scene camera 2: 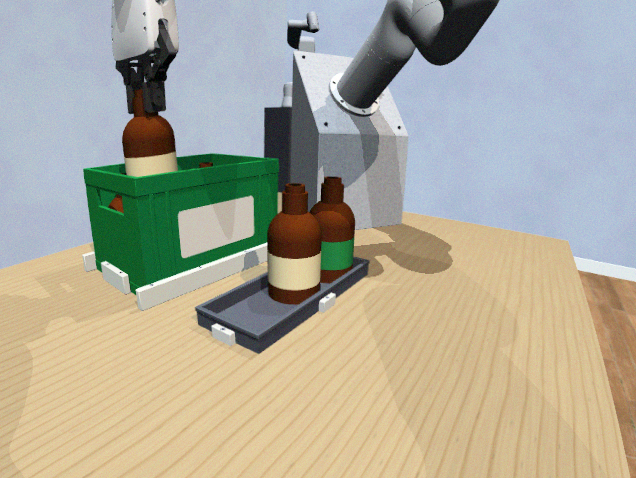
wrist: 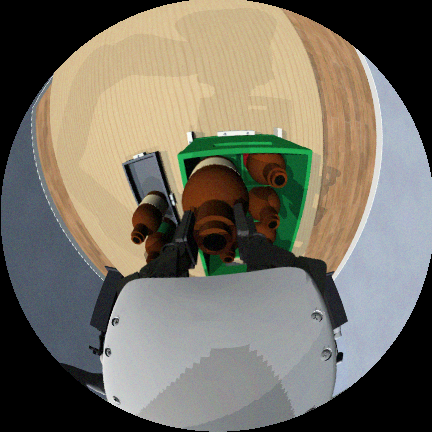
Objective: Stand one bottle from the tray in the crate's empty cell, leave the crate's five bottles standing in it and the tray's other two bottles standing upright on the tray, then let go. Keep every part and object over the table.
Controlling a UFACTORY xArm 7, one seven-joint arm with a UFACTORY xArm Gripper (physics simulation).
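Where they show: gripper, between the fingertips: [scene camera 2: 146, 112] [wrist: 214, 220]; arm's base, origin of its link: [scene camera 2: 353, 95].
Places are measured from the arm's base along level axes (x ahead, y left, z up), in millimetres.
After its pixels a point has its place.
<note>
My gripper [scene camera 2: 146, 100] {x 506, y 22, z -49 mm} [wrist: 214, 220] {x 506, y 22, z -49 mm} is shut on the neck of a brown bottle with a cream label [scene camera 2: 149, 138] {x 518, y 57, z -84 mm} [wrist: 215, 190] {x 530, y 22, z -60 mm}. The bottle is upright, its lower part inside the near-left corner of the green crate [scene camera 2: 205, 190] {x 435, y 59, z -164 mm} [wrist: 245, 150] {x 552, y -15, z -131 mm}, its label partly above the rim; its base is hidden. In the wrist view several brown bottles stand in the crate, among them one at the corner [wrist: 262, 167] {x 515, y -56, z -181 mm} and one beside it [wrist: 263, 204] {x 442, y -68, z -182 mm}. On the dark tray [scene camera 2: 259, 343] {x 508, y 263, z -293 mm} [wrist: 131, 177] {x 462, y 250, z -297 mm} stand a cream-labelled bottle [scene camera 2: 294, 241] {x 406, y 215, z -212 mm} [wrist: 147, 215] {x 406, y 171, z -197 mm} and a green-labelled bottle [scene camera 2: 339, 221] {x 310, y 211, z -205 mm} [wrist: 157, 242] {x 322, y 168, z -199 mm}, both upright.
White guide rails [scene camera 2: 200, 277] {x 462, y 74, z -290 mm} lie along the crate's foot, and small white blocks [scene camera 2: 223, 334] {x 525, y 219, z -295 mm} [scene camera 2: 327, 302] {x 379, y 251, z -295 mm} touch the tray. The grey robot pedestal [scene camera 2: 359, 169] {x 41, y 55, z -167 mm} stands behind the tray and crate. The tray lies beside the crate's long side, a narrow gap apart.
</note>
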